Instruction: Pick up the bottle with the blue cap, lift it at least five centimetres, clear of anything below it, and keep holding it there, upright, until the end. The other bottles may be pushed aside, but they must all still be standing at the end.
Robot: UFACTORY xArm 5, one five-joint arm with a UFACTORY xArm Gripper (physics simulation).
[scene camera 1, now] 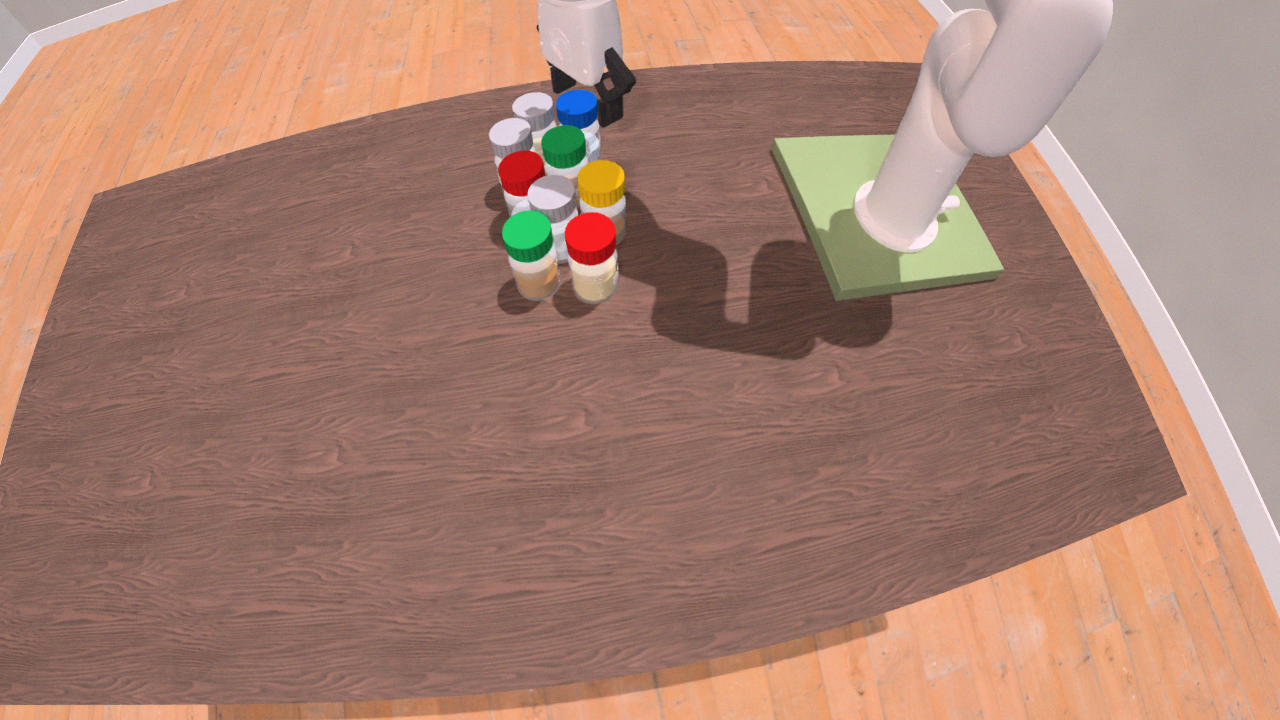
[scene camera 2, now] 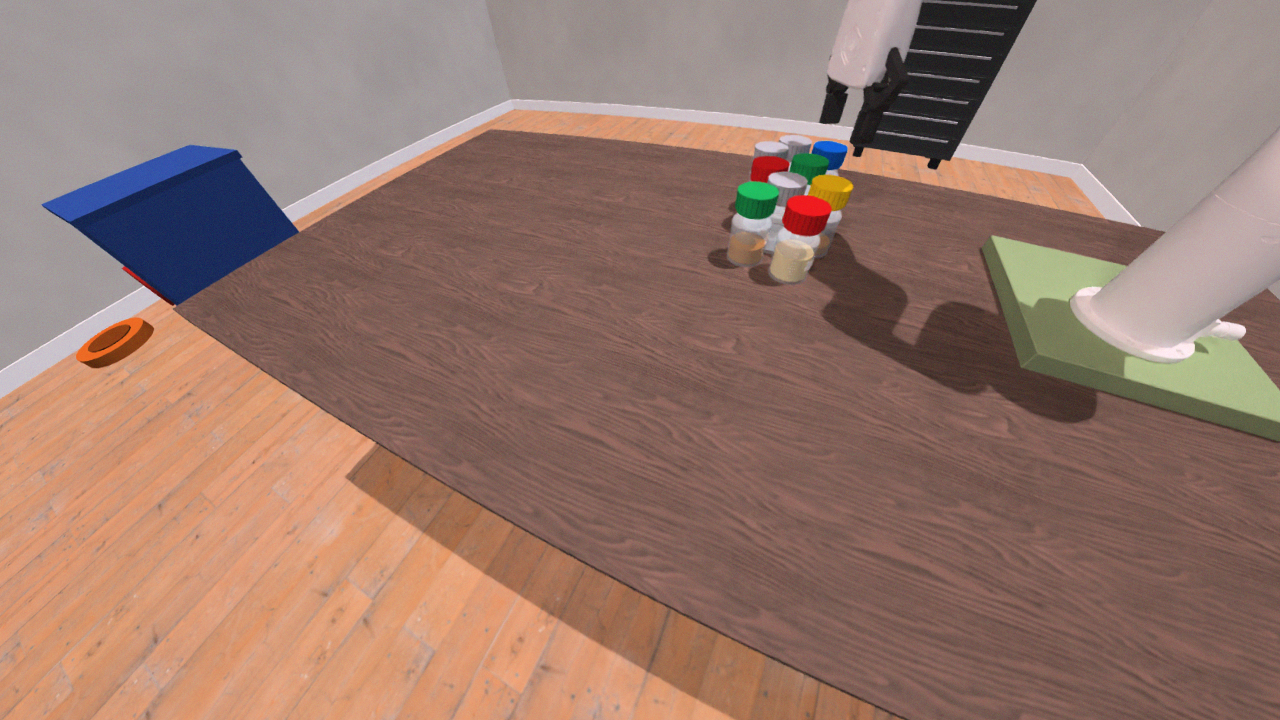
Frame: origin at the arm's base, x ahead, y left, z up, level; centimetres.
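Seen in the pictures: gripper, between the fingertips: (scene camera 1: pixel 587 104) (scene camera 2: pixel 843 132); arm's base, origin of its link: (scene camera 1: pixel 895 216) (scene camera 2: pixel 1125 325).
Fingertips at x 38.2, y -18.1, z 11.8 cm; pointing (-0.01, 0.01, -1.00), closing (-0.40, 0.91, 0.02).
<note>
Offsets run from my fingertips to a thing's top centre.
The bottle with the blue cap @[dx +0.3, dy -5.8, dz -3.8 cm] (scene camera 1: pixel 577 108) (scene camera 2: pixel 829 154) stands upright at the back right of a tight cluster. My gripper (scene camera 1: pixel 585 100) (scene camera 2: pixel 845 132) is open and empty, fingers pointing down, above and close to the blue cap; its exact offset is hard to tell. Beside and in front of the blue-capped bottle stand a grey-capped bottle @[dx +6.0, dy -7.3, dz -3.8 cm] (scene camera 1: pixel 533 109) and a dark green-capped bottle @[dx +3.6, dy +1.2, dz -3.8 cm] (scene camera 1: pixel 563 145) (scene camera 2: pixel 809 168). The blue-capped bottle's lower body is largely hidden by its neighbours.
Other upright bottles are yellow-capped @[dx +0.7, dy +8.9, dz -3.8 cm] (scene camera 1: pixel 601 182) (scene camera 2: pixel 830 191), dark red-capped @[dx +9.4, dy +4.1, dz -3.8 cm] (scene camera 1: pixel 520 171), bright red-capped @[dx +3.9, dy +16.7, dz -3.8 cm] (scene camera 1: pixel 590 237) (scene camera 2: pixel 806 214), green-capped @[dx +10.5, dy +14.2, dz -3.8 cm] (scene camera 1: pixel 527 234) (scene camera 2: pixel 757 199), and two more grey-capped @[dx +9.8, dy -2.8, dz -3.8 cm] (scene camera 1: pixel 511 137) @[dx +6.8, dy +9.5, dz -3.8 cm] (scene camera 1: pixel 551 197). The arm base stands on a green board (scene camera 1: pixel 805 192) (scene camera 2: pixel 1011 295) at the right.
</note>
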